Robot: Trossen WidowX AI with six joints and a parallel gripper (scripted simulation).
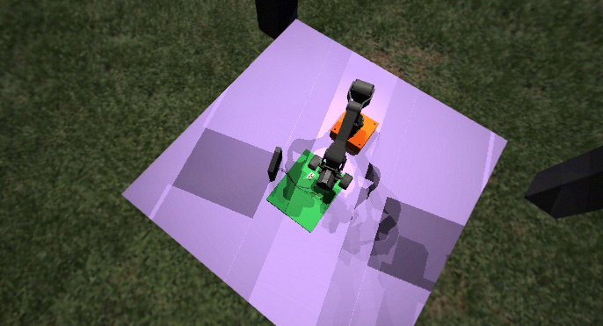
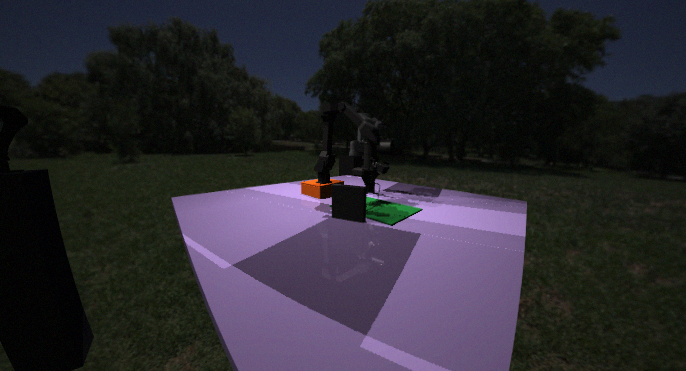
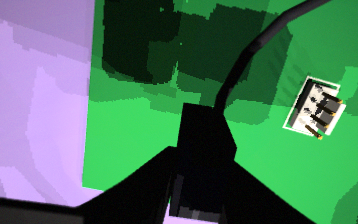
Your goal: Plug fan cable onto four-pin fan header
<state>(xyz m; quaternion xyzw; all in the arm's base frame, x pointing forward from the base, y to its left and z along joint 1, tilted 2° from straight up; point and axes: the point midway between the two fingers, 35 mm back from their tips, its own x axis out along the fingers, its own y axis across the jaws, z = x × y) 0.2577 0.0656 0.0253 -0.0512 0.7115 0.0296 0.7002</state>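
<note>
Right now the white four-pin fan header is 3 cm ahead of my gripper tip, 7 cm to the right of it and 6 cm below it. Also, from my gripper tip: black fan 9 cm ahead, 21 cm to the right; then green board 8 cm ahead, 4 cm to the right, 8 cm below; then black plug 1 cm ahead, 1 cm above.
</note>
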